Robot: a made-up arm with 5 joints. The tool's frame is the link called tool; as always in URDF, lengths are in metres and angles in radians. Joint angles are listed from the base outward. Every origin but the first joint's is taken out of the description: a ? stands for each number. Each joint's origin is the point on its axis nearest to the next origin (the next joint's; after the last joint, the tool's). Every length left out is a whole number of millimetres.
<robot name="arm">
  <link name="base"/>
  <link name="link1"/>
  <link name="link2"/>
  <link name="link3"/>
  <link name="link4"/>
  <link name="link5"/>
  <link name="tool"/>
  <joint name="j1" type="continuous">
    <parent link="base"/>
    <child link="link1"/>
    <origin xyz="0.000 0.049 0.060" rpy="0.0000 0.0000 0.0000"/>
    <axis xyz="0 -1 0"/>
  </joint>
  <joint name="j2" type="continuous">
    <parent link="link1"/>
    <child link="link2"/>
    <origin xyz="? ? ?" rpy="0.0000 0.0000 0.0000"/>
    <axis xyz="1 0 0"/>
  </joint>
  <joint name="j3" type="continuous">
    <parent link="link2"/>
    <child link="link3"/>
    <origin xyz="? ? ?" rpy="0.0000 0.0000 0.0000"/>
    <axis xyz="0 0 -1"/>
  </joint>
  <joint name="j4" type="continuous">
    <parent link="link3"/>
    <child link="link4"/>
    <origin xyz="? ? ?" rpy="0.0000 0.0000 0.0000"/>
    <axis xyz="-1 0 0"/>
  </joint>
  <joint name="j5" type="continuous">
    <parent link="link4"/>
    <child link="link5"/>
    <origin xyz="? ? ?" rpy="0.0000 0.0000 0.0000"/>
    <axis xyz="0 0 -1"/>
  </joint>
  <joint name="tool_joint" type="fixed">
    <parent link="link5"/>
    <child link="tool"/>
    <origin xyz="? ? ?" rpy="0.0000 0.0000 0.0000"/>
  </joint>
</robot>
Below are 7 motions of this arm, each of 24 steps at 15 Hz.
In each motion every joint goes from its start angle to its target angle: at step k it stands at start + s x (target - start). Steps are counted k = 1, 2, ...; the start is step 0. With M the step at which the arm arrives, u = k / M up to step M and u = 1 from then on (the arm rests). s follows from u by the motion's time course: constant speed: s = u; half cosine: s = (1 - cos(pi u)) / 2; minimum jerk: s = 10 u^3 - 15 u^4 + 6 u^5.
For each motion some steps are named. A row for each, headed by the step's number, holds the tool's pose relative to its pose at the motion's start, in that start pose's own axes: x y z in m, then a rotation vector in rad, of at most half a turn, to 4 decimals.
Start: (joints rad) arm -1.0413 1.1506 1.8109 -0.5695 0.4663
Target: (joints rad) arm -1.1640 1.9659 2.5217 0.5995 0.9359
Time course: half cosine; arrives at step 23
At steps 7, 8, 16, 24:
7: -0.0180 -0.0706 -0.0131 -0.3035 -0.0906 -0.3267
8: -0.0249 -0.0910 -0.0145 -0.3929 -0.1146 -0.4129
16: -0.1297 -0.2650 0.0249 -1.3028 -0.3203 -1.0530
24: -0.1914 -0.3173 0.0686 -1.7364 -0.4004 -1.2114

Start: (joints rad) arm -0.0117 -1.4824 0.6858 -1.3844 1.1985
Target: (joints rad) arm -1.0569 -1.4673 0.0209 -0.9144 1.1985
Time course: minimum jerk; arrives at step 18
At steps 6, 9, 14, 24:
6: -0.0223 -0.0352 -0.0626 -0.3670 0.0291 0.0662
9: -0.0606 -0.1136 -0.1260 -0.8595 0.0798 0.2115
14: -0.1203 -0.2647 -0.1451 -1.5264 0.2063 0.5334
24: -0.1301 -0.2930 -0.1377 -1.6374 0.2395 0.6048

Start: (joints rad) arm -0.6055 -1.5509 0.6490 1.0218 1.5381
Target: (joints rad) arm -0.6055 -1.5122 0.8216 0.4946 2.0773
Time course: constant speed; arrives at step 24
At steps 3, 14, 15, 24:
3: 0.0078 -0.0015 -0.0055 -0.0197 0.0697 -0.0768
14: 0.0319 -0.0140 -0.0332 -0.1270 0.3130 -0.3658
15: 0.0336 -0.0157 -0.0362 -0.1393 0.3341 -0.3924
24: 0.0437 -0.0354 -0.0653 -0.2701 0.5150 -0.6330

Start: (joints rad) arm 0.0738 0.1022 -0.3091 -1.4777 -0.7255
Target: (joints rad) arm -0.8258 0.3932 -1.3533 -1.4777 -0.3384
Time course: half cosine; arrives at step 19
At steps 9, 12, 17, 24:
9: -0.1338 0.1154 -0.1134 0.5188 0.1494 -0.4152
12: -0.1771 0.1996 -0.1755 0.8021 0.2034 -0.5651
17: -0.1975 0.3075 -0.2428 1.1163 0.2444 -0.6642
24: -0.1978 0.3187 -0.2492 1.1468 0.2473 -0.6698

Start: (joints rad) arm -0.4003 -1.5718 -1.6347 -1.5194 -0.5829
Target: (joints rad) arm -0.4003 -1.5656 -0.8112 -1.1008 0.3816
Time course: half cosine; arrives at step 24
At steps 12, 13, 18, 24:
12: 0.0494 -0.0131 0.0070 -0.3347 -0.3192 -0.5348
13: 0.0546 -0.0163 0.0108 -0.3670 -0.3735 -0.6083
18: 0.0704 -0.0321 0.0359 -0.4710 -0.6451 -0.9368
24: 0.0723 -0.0397 0.0530 -0.4972 -0.8015 -1.1039

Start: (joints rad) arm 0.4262 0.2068 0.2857 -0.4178 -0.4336
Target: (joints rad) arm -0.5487 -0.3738 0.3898 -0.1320 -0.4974
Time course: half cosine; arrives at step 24
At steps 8, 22, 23, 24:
8: -0.1333 -0.0388 0.0221 -0.1879 0.2585 -0.1089
22: -0.4427 -0.0458 0.2491 -0.6436 1.1308 -0.1688
23: -0.4460 -0.0449 0.2545 -0.6498 1.1469 -0.1661
24: -0.4471 -0.0446 0.2563 -0.6518 1.1523 -0.1652

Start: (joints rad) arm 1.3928 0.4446 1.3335 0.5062 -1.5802
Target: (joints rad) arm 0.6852 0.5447 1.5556 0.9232 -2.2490
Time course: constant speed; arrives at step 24
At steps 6, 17, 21, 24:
6: -0.0764 0.0242 -0.0424 0.1428 0.2420 0.0832
17: -0.2158 0.0738 -0.0754 0.5157 0.6138 0.2232
21: -0.2635 0.0915 -0.0756 0.6837 0.7188 0.2626
24: -0.2978 0.1043 -0.0726 0.8197 0.7849 0.2858

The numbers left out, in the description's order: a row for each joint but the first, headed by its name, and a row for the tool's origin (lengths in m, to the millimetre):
j2: 0.144 0.000 -0.117
j3: 0.000 -0.096 -0.416
j4: 0.050 0.018 0.000
j5: 0.000 -0.047 0.017
tool: 0.002 0.099 0.000

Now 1 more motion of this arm.
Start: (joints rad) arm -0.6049 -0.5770 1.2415 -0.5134 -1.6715
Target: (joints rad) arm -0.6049 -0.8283 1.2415 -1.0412 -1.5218
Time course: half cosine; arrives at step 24
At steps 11, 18, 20, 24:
11: -0.0095 -0.0436 0.0039 -0.0968 -0.1877 -0.0040
18: -0.0145 -0.0864 0.0138 -0.1647 -0.3735 0.0115
20: -0.0151 -0.0945 0.0164 -0.1745 -0.4090 0.0165
24: -0.0154 -0.1013 0.0187 -0.1821 -0.4389 0.0213

